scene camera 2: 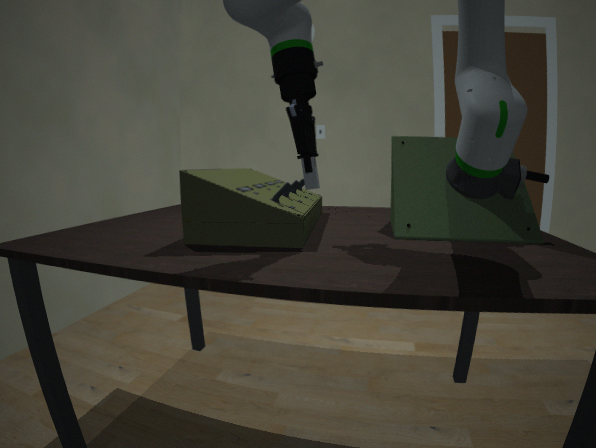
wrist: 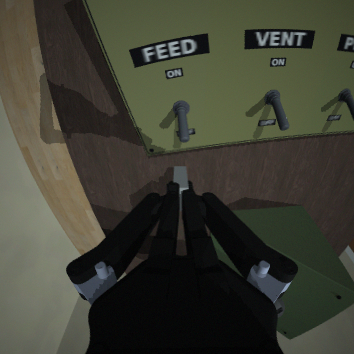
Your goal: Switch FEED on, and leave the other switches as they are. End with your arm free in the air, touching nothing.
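Seen in the pictures: gripper, fingertip midpoint: [scene camera 2: 312, 188] [wrist: 179, 175]; arm's base, link origin: [scene camera 2: 473, 177].
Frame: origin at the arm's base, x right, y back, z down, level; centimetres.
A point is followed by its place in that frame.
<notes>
The yellow-green sloped switch box [scene camera 2: 242, 220] {x -33.7, y -47.5, z 8.6 cm} [wrist: 220, 95] {x -20.8, y -46.1, z 5.1 cm} stands on the table. The FEED switch [wrist: 183, 122] {x -25.1, y -42.8, z 2.7 cm} is a grey lever below the FEED label [wrist: 170, 50] {x -27.1, y -50.5, z 2.8 cm}; it tilts down over its OFF label, away from ON. The VENT switch [wrist: 278, 111] {x -14.0, y -45.5, z 2.8 cm} and a third switch [wrist: 348, 102] {x -2.6, y -48.8, z 3.8 cm}, partly cut off at the right edge, tilt down too. In the scene view the dark levers [scene camera 2: 287, 192] {x -14.4, y -46.2, z 4.5 cm} overlap near the box's low edge. My gripper [scene camera 2: 311, 179] {x -25.1, y -35.6, z 2.7 cm} [wrist: 179, 175] {x -25.1, y -35.6, z 2.7 cm} is shut and empty. Its pale tip is beyond the FEED lever's free end in the wrist view, with a visible gap between them.
A green slanted box [scene camera 2: 420, 190] {x -5.8, y -13.9, z 3.7 cm} [wrist: 300, 270] {x -0.1, y -19.5, z -2.7 cm} stands on the dark table [scene camera 2: 225, 272] {x -48.9, y -41.5, z 14.1 cm}, to the right in the scene view. A thick white and green arm section [scene camera 2: 485, 125] {x -18.8, y -0.7, z -10.8 cm} hangs in front of it. A row of pale squares [scene camera 2: 245, 189] {x -27.7, y -50.3, z 2.8 cm} lies on the switch box's slope.
</notes>
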